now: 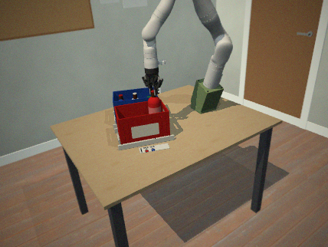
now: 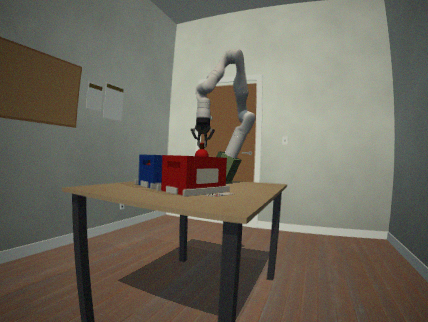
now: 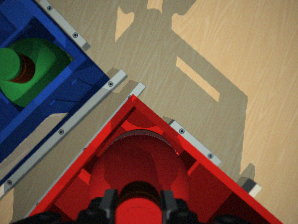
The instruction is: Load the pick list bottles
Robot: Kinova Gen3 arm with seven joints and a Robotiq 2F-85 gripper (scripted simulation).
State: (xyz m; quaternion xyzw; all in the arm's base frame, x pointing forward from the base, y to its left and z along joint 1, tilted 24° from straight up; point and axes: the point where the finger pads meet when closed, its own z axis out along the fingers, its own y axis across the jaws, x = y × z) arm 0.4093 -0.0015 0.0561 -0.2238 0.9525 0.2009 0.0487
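The red crate lies 10 cm ahead of my hand, 2 cm to the left of it and 16 cm below it. From my hand the other things lie so: blue crate (4 cm ahead, 21 cm to the right, 16 cm below); then green-label bottle (3 cm behind, 14 cm to the right, 16 cm below); then blue-label bottle (13 cm ahead, 19 cm to the right, 16 cm below).
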